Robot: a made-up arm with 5 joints. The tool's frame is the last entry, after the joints. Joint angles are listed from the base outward.
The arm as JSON. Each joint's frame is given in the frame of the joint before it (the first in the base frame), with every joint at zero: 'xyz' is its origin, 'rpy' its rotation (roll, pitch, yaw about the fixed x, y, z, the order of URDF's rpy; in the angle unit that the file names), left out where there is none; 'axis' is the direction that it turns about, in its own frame. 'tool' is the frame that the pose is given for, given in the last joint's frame.
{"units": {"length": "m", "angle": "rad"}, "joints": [
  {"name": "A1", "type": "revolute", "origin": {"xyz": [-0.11, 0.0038, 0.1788]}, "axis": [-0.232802, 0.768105, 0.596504]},
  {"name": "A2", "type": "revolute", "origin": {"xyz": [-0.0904, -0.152, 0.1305]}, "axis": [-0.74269, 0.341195, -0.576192]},
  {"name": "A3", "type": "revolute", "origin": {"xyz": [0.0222, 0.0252, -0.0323]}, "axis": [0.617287, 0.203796, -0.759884]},
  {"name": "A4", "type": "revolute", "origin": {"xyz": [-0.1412, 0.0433, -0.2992]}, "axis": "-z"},
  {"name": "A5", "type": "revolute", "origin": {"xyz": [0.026, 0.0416, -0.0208]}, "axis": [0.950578, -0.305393, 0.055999]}
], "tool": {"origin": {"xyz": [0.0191, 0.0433, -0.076], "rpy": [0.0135, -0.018, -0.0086]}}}
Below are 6 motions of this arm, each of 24 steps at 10 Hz.
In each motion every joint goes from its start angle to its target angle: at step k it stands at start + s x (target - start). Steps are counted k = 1, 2, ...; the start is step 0. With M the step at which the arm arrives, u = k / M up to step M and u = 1 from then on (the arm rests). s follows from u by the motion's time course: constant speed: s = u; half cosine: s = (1 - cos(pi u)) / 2; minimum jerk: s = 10 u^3 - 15 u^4 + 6 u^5.
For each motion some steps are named. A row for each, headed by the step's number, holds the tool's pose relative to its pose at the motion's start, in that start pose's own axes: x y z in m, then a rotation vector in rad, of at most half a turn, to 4 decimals.
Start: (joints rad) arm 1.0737 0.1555 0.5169 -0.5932 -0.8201
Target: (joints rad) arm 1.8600 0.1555 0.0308 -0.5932 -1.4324
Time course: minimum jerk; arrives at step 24
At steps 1, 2, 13, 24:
1: -0.0002 -0.0002 -0.0001 -0.0008 0.0002 0.0006
2: -0.0015 -0.0013 -0.0011 -0.0063 0.0015 0.0045
13: -0.1115 -0.2034 -0.0685 -0.7053 0.0429 0.5279
24: -0.1009 -0.3736 -0.0582 -1.1717 -0.1081 0.9173

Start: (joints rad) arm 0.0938 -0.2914 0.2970 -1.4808 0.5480
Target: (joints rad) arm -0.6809 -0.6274 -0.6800 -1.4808 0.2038
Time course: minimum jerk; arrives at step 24
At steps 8, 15, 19, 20, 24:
8: -0.0575 -0.0752 -0.0230 -0.2502 0.1302 0.1499
15: -0.1555 -0.3076 0.0418 -0.9533 0.4902 0.4121
19: -0.1765 -0.3856 0.1240 -1.2619 0.6614 0.4692
20: -0.1786 -0.3942 0.1375 -1.3048 0.6864 0.4745
24: -0.1810 -0.4038 0.1545 -1.3572 0.7175 0.4801

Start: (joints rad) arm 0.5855 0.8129 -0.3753 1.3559 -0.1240
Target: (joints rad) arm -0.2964 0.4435 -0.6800 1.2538 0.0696
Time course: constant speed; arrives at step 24
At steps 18, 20, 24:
18: -0.1750 0.1537 0.0137 0.5617 0.1761 -0.2363
20: -0.1850 0.1734 0.0226 0.6251 0.1777 -0.2754
24: -0.1983 0.2119 0.0435 0.7488 0.1691 -0.3610

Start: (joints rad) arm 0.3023 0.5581 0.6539 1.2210 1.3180
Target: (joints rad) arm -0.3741 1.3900 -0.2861 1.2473 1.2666
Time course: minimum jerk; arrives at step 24
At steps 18, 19, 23, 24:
18: 0.1897 -0.1555 0.0557 -0.1582 -0.4115 0.5023
19: 0.1933 -0.1617 0.0656 -0.1843 -0.4193 0.5198
23: 0.1979 -0.1714 0.0828 -0.2296 -0.4290 0.5469
24: 0.1980 -0.1715 0.0830 -0.2301 -0.4291 0.5472

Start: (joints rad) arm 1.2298 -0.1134 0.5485 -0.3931 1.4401
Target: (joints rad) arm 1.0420 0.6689 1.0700 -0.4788 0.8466
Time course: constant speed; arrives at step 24
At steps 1, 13, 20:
1: 0.0068 -0.0076 -0.0027 -0.0422 -0.0260 0.0018
13: 0.1126 -0.1022 -0.0003 -0.5212 -0.3648 -0.0114
20: 0.1863 -0.1504 0.0375 -0.7725 -0.5853 -0.0510

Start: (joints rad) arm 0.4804 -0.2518 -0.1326 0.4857 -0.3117
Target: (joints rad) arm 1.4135 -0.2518 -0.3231 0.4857 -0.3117
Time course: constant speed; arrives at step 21
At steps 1, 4, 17, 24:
1: -0.0059 -0.0114 0.0021 -0.0233 0.0199 0.0358
4: -0.0209 -0.0461 0.0105 -0.0914 0.0795 0.1445
17: -0.0332 -0.1910 0.0767 -0.3498 0.3382 0.6358
24: -0.0199 -0.2287 0.1025 -0.4164 0.4193 0.7925

